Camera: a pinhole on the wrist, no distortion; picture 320 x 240 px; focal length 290.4 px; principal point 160.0 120.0 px. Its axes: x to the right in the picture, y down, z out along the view. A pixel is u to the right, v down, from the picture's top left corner.
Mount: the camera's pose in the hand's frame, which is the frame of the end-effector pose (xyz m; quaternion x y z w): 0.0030 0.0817 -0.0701 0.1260 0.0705 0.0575 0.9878
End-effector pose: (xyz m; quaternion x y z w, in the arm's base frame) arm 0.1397 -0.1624 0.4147 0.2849 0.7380 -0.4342 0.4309
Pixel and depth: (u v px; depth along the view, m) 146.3 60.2 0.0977
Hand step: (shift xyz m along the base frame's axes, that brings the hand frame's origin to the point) 0.0305 0.0015 -0.0335
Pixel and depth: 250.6 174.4 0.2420
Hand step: 0.0735 -0.1049 -0.1690
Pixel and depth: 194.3 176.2 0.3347
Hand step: 0.1158 -0.1969 -0.1701
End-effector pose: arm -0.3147 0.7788 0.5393 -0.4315 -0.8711 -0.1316 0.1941
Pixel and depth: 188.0 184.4 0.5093
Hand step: -0.1051 0.3021 -0.3341
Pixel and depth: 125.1 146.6 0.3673
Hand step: -0.0577 0.1382 -0.2565
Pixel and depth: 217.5 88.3 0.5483
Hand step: -0.2813 0.2537 -0.2950
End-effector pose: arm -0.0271 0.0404 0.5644 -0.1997 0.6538 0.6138 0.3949
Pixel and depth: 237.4 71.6 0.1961
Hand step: -0.0328 0.1201 -0.0537
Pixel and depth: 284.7 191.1 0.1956
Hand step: -0.1036 0.1546 -0.0177
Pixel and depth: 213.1 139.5 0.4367
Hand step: -0.0063 0.3674 -0.0787
